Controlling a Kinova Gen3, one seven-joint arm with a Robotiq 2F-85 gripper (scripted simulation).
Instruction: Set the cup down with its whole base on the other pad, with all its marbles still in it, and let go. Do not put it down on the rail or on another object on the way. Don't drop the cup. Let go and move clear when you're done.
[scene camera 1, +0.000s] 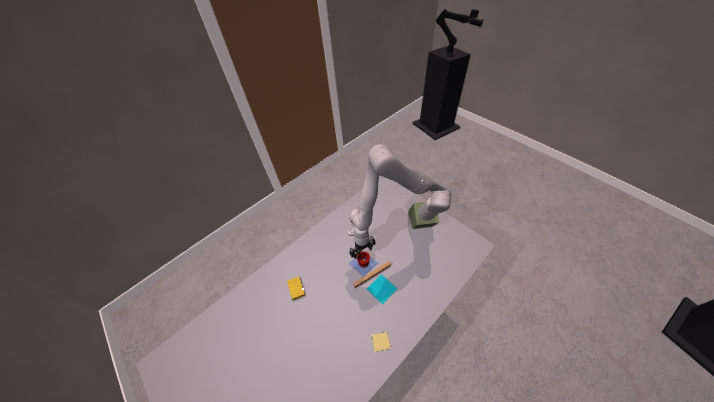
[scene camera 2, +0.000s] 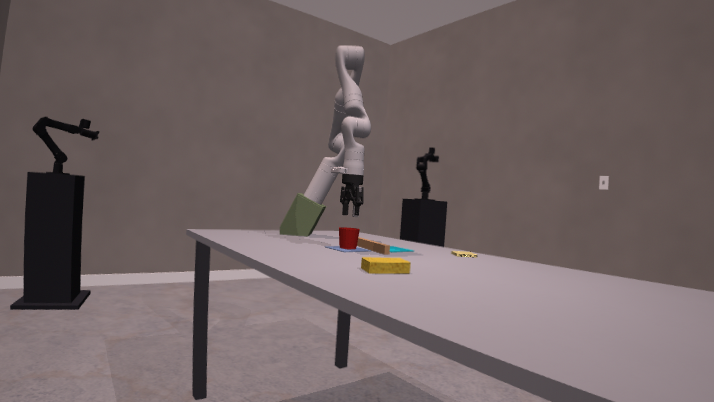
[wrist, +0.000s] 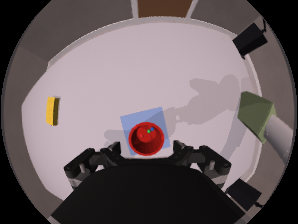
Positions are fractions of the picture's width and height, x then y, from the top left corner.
Note:
In view: my gripper (scene camera 2: 0.49, 0.54), a red cup (wrist: 0.51, 0.64) and a yellow sponge (scene camera 2: 0.52, 0.66).
My gripper shows as well in the wrist view (wrist: 0.49, 0.66).

